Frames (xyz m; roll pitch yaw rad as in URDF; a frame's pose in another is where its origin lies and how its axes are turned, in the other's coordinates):
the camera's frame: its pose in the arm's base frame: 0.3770 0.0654 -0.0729 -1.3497 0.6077 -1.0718
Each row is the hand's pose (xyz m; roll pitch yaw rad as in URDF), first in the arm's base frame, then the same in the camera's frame.
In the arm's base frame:
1: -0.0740 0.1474 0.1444 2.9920 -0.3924 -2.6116
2: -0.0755 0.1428 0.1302 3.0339 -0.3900 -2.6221
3: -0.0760 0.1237 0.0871 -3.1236 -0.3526 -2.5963
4: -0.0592 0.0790 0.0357 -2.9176 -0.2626 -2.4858
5: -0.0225 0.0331 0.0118 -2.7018 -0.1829 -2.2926
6: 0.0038 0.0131 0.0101 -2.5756 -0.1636 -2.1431
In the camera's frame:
1: -0.3604 -0.0919 -0.3450 -3.0099 0.9767 -1.9263
2: -0.3495 -0.0832 -0.3506 -2.9850 0.9816 -1.9419
3: -0.3114 -0.0600 -0.3656 -2.7976 1.0104 -1.8796
4: -0.2432 -0.0466 -0.3754 -2.3350 1.0452 -1.6195
5: -0.1820 -0.0575 -0.3625 -1.7699 0.9724 -1.2587
6: -0.1563 -0.0699 -0.3458 -1.4941 0.8580 -1.1028

